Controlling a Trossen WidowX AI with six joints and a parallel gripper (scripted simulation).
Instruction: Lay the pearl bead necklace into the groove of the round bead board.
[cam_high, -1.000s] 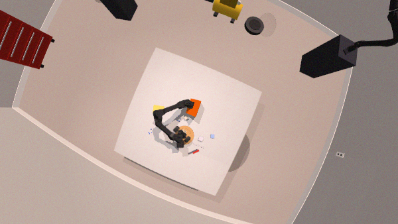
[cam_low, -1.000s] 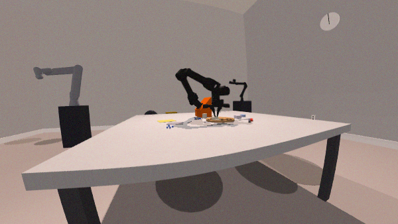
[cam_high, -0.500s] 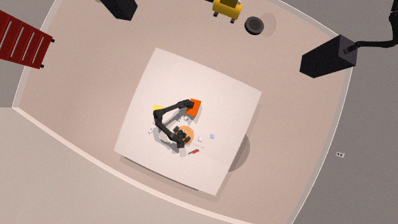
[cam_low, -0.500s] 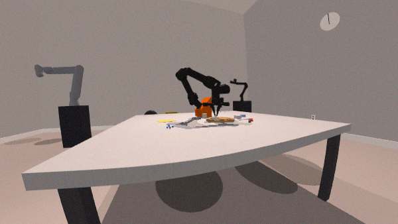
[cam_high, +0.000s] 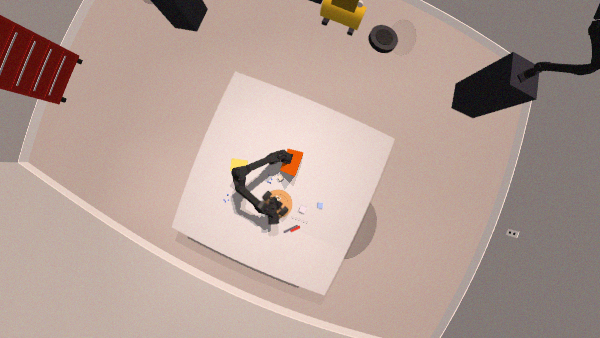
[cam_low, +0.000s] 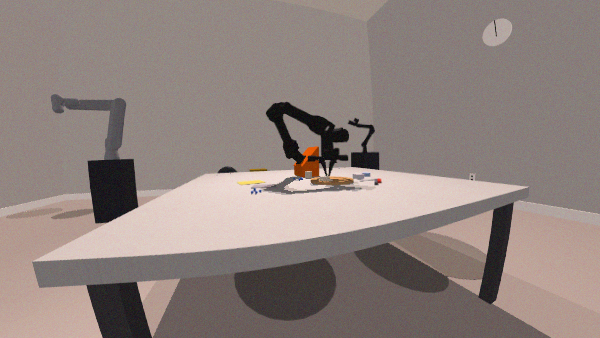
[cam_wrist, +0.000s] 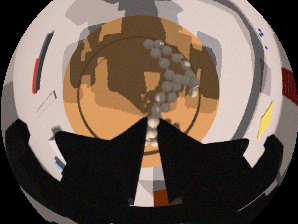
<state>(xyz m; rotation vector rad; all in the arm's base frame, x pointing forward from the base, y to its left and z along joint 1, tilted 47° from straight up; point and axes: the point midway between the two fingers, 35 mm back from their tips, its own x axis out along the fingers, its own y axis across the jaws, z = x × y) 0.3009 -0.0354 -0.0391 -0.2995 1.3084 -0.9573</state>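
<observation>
My gripper tip is 2 cm short of the round tan bead board, 1 cm to the right of it and 1 cm above it. From my gripper tip the other things lie so: tool: 16 cm ahead, 16 cm to the left, 2 cm below; then white square: 19 cm to the left, 1 cm below; then pale blue cube: 6 cm behind, 30 cm to the left, 1 cm below.
</observation>
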